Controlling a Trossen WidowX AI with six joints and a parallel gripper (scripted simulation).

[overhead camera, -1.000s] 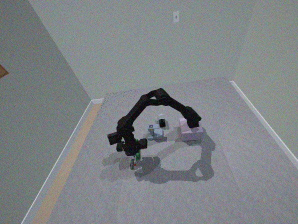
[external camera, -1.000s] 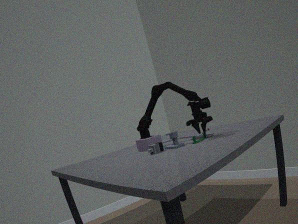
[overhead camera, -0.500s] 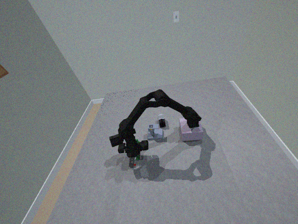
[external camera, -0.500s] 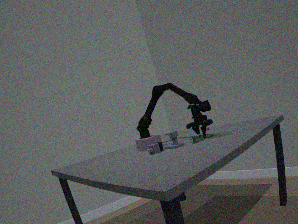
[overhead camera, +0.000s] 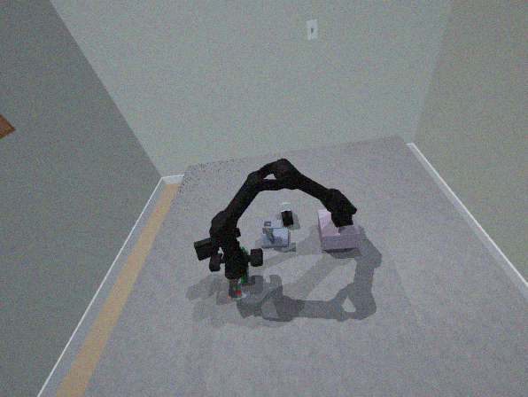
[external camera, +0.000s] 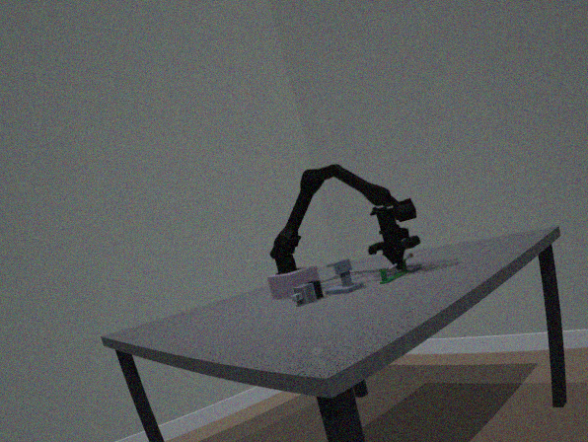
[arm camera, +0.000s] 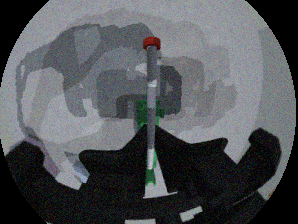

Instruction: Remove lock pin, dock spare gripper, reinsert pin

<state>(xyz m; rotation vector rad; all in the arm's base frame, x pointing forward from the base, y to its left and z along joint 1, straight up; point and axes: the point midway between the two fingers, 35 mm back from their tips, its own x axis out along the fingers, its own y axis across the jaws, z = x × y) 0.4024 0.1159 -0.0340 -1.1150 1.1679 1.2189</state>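
Right now my gripper tip is 4 cm to the left of the green cradle and 1 cm below it. The rest, counted from my gripper tip: socket 14 cm to the right, 13 cm behind, 3 cm above; then spare gripper 26 cm to the right, 20 cm behind, 1 cm above.
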